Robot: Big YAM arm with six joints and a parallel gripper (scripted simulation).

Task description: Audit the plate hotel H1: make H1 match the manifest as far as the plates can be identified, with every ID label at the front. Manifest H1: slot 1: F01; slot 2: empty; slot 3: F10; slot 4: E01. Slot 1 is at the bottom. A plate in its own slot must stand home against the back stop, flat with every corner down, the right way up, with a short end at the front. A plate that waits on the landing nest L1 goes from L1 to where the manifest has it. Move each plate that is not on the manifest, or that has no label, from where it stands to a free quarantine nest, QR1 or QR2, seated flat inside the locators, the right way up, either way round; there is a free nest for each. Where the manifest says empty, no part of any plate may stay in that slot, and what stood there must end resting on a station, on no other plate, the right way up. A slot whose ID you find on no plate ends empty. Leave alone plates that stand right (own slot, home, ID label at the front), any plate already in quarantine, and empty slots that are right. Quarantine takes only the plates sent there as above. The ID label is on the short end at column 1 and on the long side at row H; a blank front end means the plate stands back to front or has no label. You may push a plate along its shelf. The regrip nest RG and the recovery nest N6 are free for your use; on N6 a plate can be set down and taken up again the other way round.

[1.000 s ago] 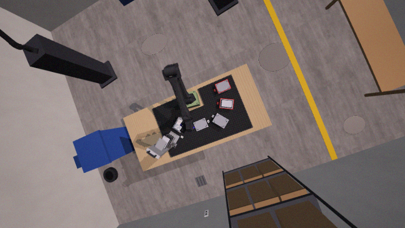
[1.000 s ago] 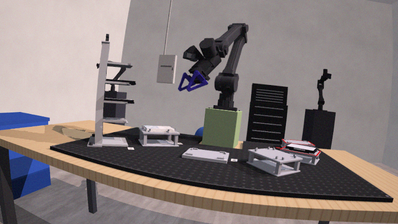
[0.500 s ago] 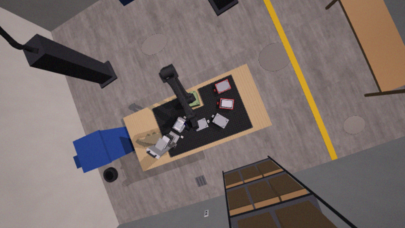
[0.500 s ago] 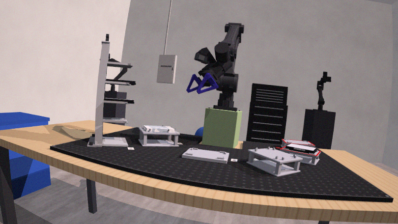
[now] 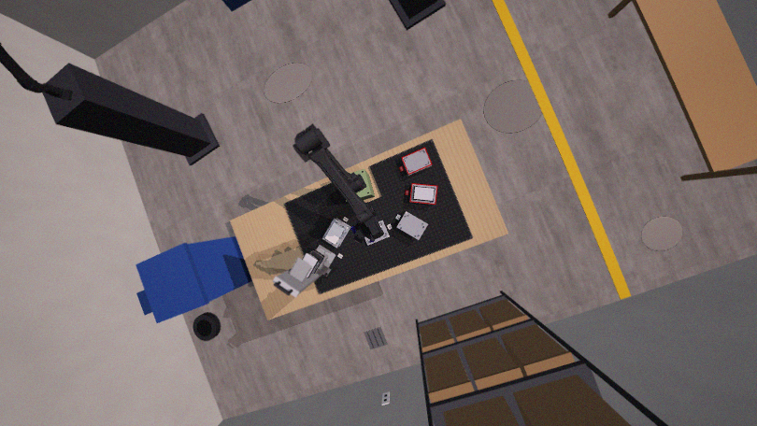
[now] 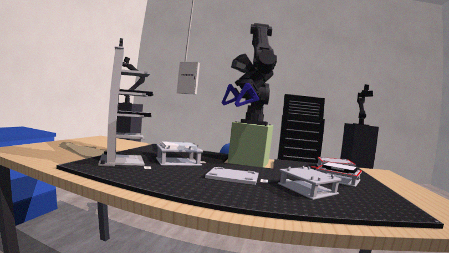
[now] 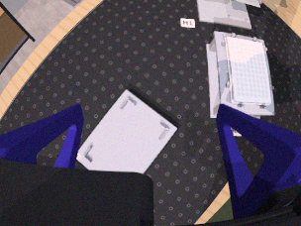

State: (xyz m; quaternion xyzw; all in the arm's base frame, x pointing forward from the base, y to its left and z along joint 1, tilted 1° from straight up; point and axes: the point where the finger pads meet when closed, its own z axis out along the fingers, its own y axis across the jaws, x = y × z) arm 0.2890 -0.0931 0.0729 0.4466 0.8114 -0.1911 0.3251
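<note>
Now: the white well plate 100 mm behind my hand, 200 mm to the right of it and 180 mm below it. Round my hand: A1 corner mark: 90 mm ahead, 100 mm to the left, 230 mm below; flat grey nest: 20 mm ahead, 30 mm to the left, 240 mm below; N6 tag: 30 mm ahead, 140 mm to the left, 250 mm below.
</note>
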